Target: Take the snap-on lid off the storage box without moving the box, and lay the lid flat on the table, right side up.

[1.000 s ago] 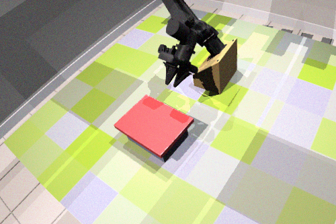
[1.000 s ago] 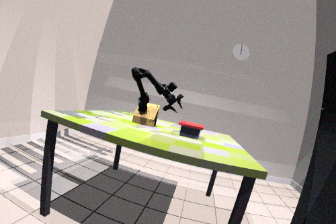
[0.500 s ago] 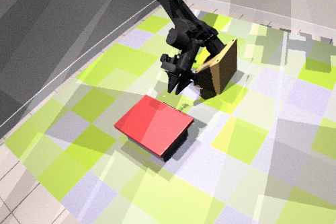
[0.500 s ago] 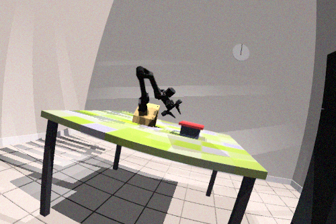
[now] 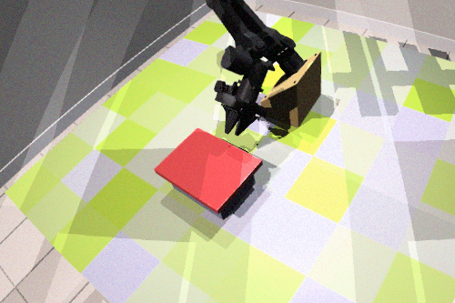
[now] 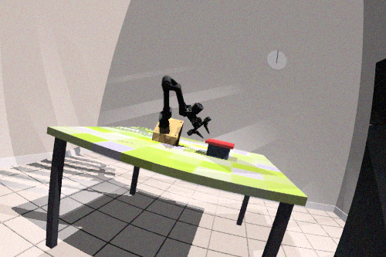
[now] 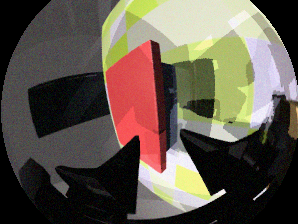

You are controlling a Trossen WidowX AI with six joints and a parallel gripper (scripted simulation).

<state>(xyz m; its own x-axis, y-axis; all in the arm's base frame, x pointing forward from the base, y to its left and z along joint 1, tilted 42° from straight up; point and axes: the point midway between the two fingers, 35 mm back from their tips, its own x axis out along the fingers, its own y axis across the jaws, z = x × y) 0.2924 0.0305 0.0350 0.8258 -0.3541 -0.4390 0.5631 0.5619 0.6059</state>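
Now: the flat red lid 110 mm ahead of my gripper tip and 20 mm below it. Round my gripper tip: box: 110 mm ahead, 70 mm below.
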